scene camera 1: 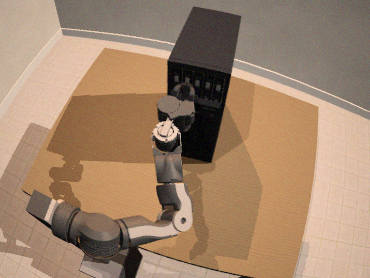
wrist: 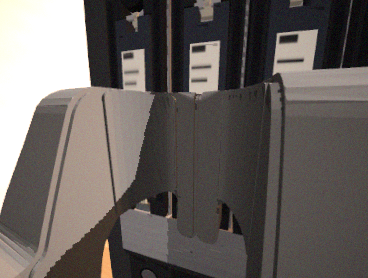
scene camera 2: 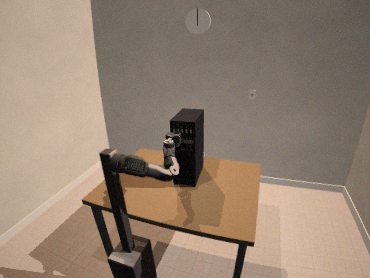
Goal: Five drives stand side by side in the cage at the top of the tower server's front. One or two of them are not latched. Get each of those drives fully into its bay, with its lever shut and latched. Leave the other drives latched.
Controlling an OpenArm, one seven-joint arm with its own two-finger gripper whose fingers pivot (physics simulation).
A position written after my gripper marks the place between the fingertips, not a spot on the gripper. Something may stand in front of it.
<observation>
In view: my gripper (scene camera 1: 187, 88) and a lever (wrist: 205, 43).
My gripper also shows in the wrist view (wrist: 204, 163).
</observation>
